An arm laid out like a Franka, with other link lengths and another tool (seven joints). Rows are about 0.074 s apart.
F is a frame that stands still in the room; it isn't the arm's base.
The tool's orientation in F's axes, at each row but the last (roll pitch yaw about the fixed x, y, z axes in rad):
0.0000 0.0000 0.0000
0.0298 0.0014 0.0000
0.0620 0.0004 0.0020
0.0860 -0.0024 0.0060
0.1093 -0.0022 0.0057
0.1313 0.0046 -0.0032
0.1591 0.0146 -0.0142
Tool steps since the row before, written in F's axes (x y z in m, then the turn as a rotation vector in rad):
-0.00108 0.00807 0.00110 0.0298 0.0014 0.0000
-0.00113 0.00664 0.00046 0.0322 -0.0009 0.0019
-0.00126 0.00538 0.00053 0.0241 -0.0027 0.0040
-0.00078 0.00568 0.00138 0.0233 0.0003 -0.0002
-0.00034 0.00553 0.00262 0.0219 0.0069 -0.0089
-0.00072 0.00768 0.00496 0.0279 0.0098 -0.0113
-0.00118 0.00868 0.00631 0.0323 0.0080 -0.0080
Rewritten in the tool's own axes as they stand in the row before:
-0.00108 0.00807 0.00110 0.0298 0.0014 0.0000
-0.00113 0.00665 0.00026 0.0322 -0.0008 0.0020
-0.00125 0.00540 0.00019 0.0241 -0.0025 0.0042
-0.00074 0.00578 0.00089 0.0233 0.0001 -0.0003
-0.00030 0.00578 0.00200 0.0219 0.0058 -0.0096
-0.00077 0.00826 0.00391 0.0279 0.0083 -0.0124
-0.00140 0.00955 0.00484 0.0323 0.0072 -0.0088

